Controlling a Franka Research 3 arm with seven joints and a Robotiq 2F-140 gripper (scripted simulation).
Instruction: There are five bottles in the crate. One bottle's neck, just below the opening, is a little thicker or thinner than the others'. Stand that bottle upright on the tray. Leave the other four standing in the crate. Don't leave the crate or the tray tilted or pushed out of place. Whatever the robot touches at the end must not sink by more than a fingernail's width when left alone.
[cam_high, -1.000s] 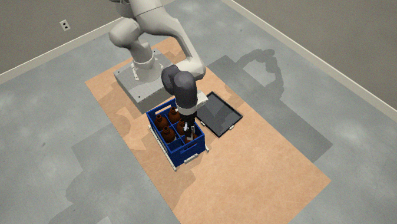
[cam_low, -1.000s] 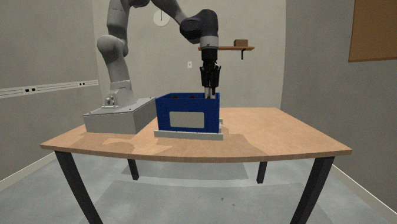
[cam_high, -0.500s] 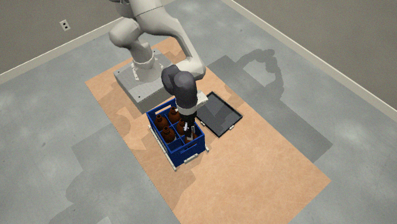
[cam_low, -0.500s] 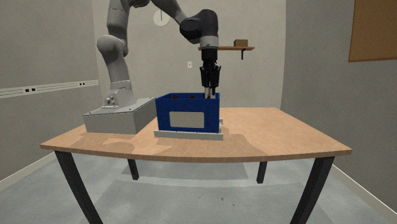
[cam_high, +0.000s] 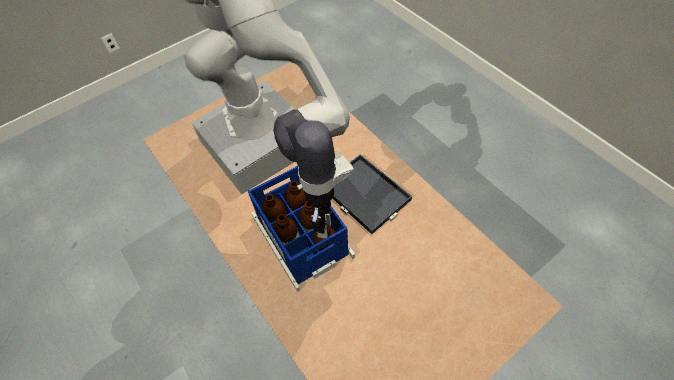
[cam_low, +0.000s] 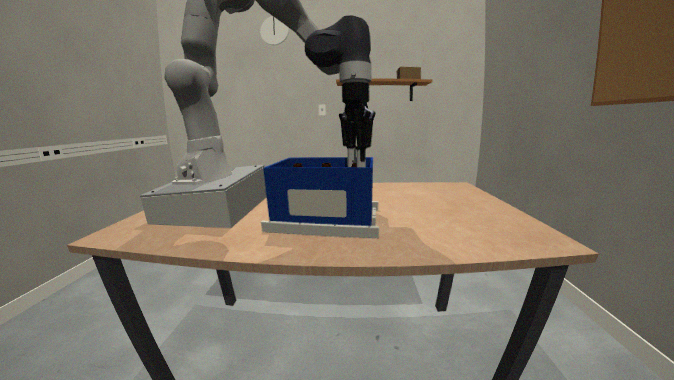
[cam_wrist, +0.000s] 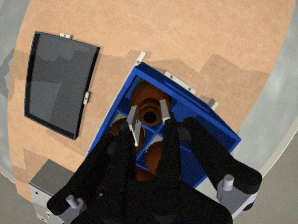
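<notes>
Right now the bottle is 170 mm behind my hand, 90 mm to the right of it and 90 mm below it. From my hand the other things lie so: blue crate: 90 mm behind, 40 mm to the right, 90 mm below; dark grey tray: 120 mm behind, 220 mm to the left, 160 mm below.
</notes>
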